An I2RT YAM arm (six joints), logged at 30 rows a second.
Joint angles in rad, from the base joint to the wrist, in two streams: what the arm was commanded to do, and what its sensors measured. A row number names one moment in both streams.
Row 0, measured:
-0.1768, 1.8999, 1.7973, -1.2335, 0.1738, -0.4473
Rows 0 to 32, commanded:
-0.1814, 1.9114, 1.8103, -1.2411, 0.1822, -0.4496
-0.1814, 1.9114, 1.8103, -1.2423, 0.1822, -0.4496
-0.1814, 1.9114, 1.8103, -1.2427, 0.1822, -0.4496
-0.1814, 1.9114, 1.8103, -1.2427, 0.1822, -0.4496
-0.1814, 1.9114, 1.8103, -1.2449, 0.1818, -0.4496
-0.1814, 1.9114, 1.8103, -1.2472, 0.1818, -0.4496
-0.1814, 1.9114, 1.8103, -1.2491, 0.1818, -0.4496
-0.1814, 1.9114, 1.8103, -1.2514, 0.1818, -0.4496
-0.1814, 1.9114, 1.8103, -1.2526, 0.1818, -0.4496
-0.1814, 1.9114, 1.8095, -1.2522, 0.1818, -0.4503
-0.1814, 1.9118, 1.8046, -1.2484, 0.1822, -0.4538
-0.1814, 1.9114, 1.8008, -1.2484, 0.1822, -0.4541
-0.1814, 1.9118, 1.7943, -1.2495, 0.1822, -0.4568
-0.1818, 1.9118, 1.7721, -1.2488, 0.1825, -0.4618
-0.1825, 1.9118, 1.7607, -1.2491, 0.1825, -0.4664
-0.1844, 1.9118, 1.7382, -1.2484, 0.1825, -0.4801
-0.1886, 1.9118, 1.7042, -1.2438, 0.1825, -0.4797
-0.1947, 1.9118, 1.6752, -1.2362, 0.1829, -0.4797
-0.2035, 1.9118, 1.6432, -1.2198, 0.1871, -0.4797
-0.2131, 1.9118, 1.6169, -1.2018, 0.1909, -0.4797
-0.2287, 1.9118, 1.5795, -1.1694, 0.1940, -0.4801
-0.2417, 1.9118, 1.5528, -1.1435, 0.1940, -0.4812
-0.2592, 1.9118, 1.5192, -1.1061, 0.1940, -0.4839
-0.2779, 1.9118, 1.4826, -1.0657, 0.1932, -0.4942
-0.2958, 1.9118, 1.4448, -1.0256, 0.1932, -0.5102
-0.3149, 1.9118, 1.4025, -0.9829, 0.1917, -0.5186
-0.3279, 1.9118, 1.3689, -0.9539, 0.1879, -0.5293
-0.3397, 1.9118, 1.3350, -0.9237, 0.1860, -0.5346
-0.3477, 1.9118, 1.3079, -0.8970, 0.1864, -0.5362
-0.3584, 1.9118, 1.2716, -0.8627, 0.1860, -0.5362
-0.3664, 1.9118, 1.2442, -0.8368, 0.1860, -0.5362
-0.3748, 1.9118, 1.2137, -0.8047, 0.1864, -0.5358
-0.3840, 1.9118, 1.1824, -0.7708, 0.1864, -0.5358
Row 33, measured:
-0.3630, 1.9057, 1.2545, -0.8280, 0.1814, -0.5152
